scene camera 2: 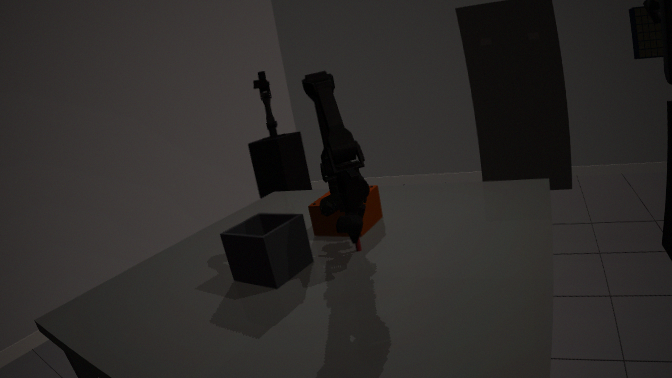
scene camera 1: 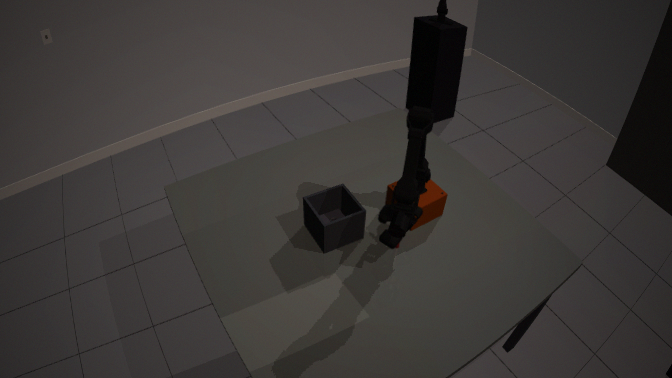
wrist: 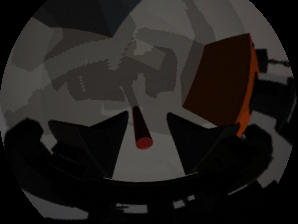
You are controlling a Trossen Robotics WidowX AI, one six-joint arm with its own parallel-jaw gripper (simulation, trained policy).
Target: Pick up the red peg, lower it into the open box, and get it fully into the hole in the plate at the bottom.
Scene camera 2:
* my gripper: 356, 237
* dark box: 268, 250
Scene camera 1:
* dark box: 330, 236
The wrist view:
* my gripper: 148, 114
